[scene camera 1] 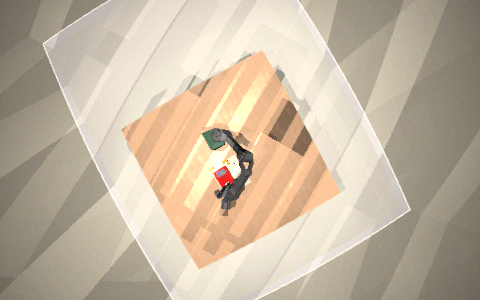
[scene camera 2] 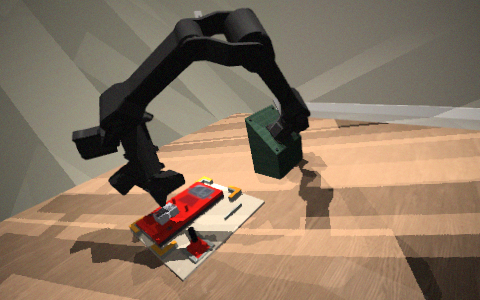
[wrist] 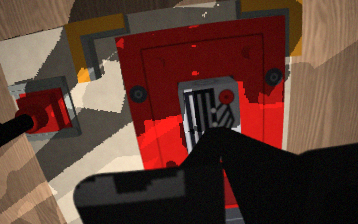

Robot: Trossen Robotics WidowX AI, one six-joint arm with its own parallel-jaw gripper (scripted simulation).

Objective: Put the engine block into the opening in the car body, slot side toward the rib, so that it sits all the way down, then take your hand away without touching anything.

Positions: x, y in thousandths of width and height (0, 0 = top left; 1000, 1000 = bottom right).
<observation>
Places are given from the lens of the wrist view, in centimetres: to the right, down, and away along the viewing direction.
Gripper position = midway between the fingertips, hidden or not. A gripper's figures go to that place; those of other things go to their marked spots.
my gripper (wrist: 602, 605): 2, 1, 11
red car body (wrist: 703, 230): 4, -3, 11
grey engine block (wrist: 568, 475): 1, 0, 12
</observation>
